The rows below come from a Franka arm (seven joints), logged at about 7 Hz.
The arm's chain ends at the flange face. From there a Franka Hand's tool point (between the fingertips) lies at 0.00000 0.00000 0.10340 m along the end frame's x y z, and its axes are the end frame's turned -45 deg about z.
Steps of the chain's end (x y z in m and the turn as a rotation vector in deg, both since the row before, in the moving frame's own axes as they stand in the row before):
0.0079, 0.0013, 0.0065, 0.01, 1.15, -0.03
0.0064, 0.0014, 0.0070, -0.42, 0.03, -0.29
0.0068, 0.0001, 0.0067, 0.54, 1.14, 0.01
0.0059, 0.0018, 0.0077, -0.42, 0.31, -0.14
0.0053, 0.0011, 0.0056, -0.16, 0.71, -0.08
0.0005, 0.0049, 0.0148, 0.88, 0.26, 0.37
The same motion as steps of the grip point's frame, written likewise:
0.0061, 0.0080, 0.0065, -0.81, 0.82, -0.03
0.0030, 0.0061, 0.0070, -0.32, -0.28, -0.29
0.0069, 0.0056, 0.0067, -0.42, 1.19, 0.01
0.0028, 0.0064, 0.0077, -0.52, -0.08, -0.14
0.0037, 0.0056, 0.0056, -0.62, 0.39, -0.08
-0.0017, 0.0030, 0.0148, 0.44, 0.81, 0.37

